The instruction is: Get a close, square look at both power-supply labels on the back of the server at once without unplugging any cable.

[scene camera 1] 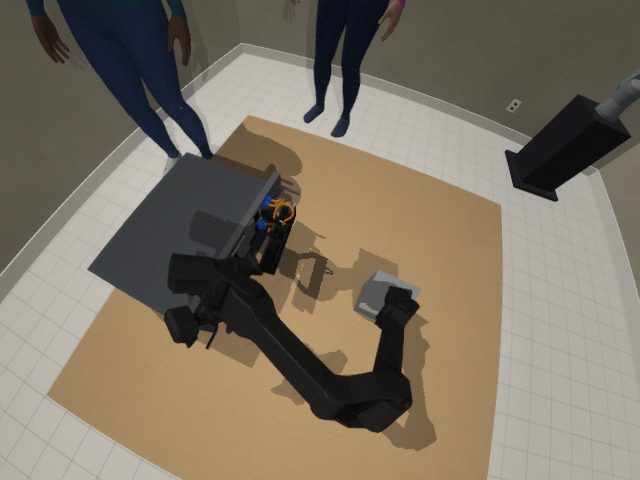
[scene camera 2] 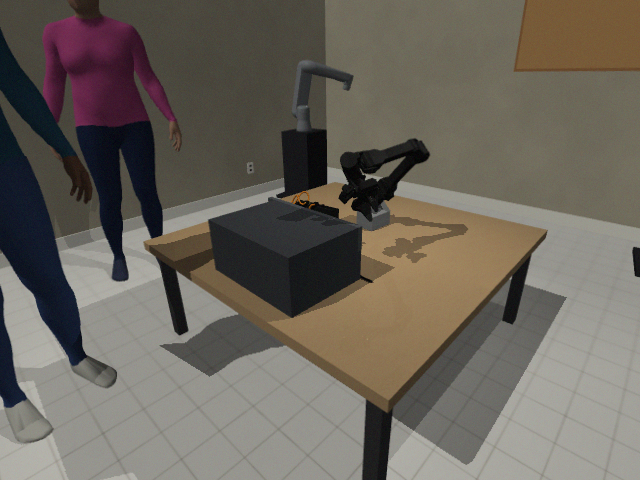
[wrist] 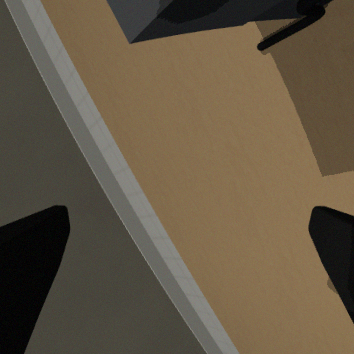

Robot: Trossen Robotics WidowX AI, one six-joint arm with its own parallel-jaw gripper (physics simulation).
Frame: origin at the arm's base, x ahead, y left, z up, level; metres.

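Seen in the pictures: gripper, between the fingertips: (scene camera 1: 208,339) (scene camera 2: 373,216) (wrist: 192,219); arm's base, origin of its link: (scene camera 1: 398,298).
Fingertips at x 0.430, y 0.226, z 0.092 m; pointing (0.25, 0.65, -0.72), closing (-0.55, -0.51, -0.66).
Pixels of each thing's top centre, then the offset from my fingertips to it. "spot": a spot on its surface instead. Level surfaces: height alone.
- black rod-like piece, a spot on its surface: (wrist: 290,31) (scene camera 1: 213,336) (scene camera 2: 364,277) spot: dx +0.062, dy +0.005, dz -0.206 m
- black long part, a spot on its surface: (scene camera 1: 278,250) spot: dx -0.077, dy -0.252, dz -0.033 m
- table, height of its surface: dz -0.214 m
The server (scene camera 1: 170,211) (scene camera 2: 248,263) (wrist: 135,17) is a dark grey box on the table, with its cabled side toward the arm's base. Orange cables (scene camera 1: 283,211) (scene camera 2: 301,197) and blue plugs (scene camera 1: 262,224) show at that side. A black rod-like piece (scene camera 1: 211,336) (scene camera 2: 366,279) (wrist: 290,31) sticks out near the server's lower end. Neither power-supply label can be made out in any view. My gripper (scene camera 1: 187,303) (wrist: 192,219) is open and empty, in scene camera 1 over the server's lower end. In the wrist view a server corner shows at the top edge, beyond the fingertips.
A black long part (scene camera 1: 278,250) lies along the cabled side. The arm's grey base block (scene camera 1: 366,304) (scene camera 2: 373,219) stands on the table (scene camera 1: 439,232) (scene camera 2: 439,289) (wrist: 200,150). Two people stand beside the table. A grey arm (scene camera 2: 303,93) stands on a black pedestal (scene camera 1: 568,147) (scene camera 2: 303,160).
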